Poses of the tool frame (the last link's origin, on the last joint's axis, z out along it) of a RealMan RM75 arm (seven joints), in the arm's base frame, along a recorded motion.
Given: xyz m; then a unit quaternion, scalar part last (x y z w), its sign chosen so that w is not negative.
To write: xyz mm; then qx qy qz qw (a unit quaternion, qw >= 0). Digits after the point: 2 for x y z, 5 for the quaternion.
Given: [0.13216 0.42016 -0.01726 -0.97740 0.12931 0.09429 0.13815]
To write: [132.16 420.16 -17.26 -0.97740 0.12931 0.09429 0.13815]
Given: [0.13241 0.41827 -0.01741 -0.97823 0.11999 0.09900 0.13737]
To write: [132.41 418.27 -17.41 -0.97823 0.11999 0.09900 0.13737]
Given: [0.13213 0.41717 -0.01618 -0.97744 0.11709 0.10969 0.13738]
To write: [132.13 417.17 -16.18 -0.97744 0.11709 0.10969 0.13738]
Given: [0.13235 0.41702 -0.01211 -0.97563 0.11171 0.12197 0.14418]
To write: [132.35 417.02 -12.11 -0.97563 0.11171 0.12197 0.14418]
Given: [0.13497 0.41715 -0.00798 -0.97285 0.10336 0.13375 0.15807]
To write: [134.97 417.15 -7.98 -0.97285 0.10336 0.13375 0.15807]
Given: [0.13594 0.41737 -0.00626 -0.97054 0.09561 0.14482 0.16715]
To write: [135.94 417.37 -6.26 -0.97054 0.09561 0.14482 0.16715]
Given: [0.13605 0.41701 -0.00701 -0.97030 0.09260 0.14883 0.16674]
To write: [136.05 417.01 -7.01 -0.97030 0.09260 0.14883 0.16674]
